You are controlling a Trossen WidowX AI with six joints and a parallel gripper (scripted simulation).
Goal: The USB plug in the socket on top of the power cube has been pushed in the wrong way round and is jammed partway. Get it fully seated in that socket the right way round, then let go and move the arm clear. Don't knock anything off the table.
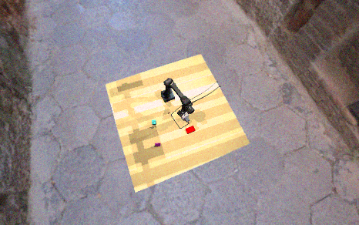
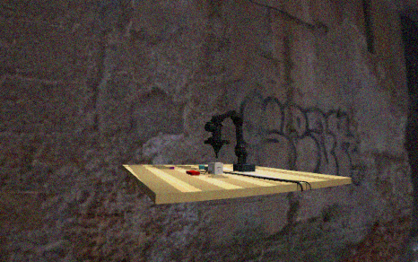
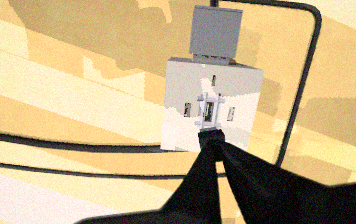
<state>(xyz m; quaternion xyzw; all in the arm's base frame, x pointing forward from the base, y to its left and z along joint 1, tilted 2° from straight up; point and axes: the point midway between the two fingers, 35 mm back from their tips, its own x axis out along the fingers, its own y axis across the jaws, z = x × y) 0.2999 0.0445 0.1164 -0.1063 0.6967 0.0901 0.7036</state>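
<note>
My gripper tip is now 20 mm above the USB plug. The rest, counted from my gripper tip: cyan block 330 mm to the right, 120 mm below, 110 mm behind; then red block 180 mm ahead, 130 mm below, 30 mm to the right; then purple block 420 mm to the right, 130 mm below, 130 mm ahead.
</note>
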